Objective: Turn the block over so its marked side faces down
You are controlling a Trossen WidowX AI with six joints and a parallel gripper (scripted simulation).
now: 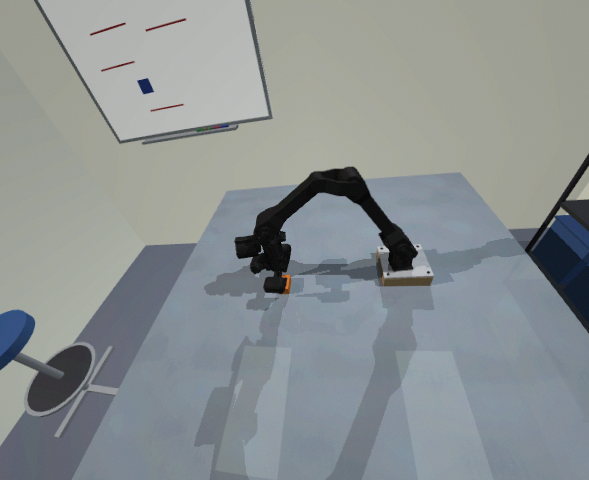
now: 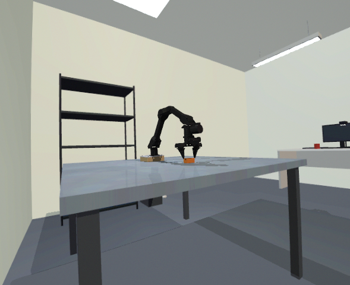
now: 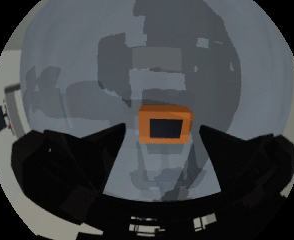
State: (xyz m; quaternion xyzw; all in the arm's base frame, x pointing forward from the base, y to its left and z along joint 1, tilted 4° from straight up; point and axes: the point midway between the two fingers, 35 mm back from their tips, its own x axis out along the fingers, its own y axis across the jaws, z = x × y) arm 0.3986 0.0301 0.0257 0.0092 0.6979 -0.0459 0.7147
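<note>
Now: gripper tip 1 cm above the block.
</note>
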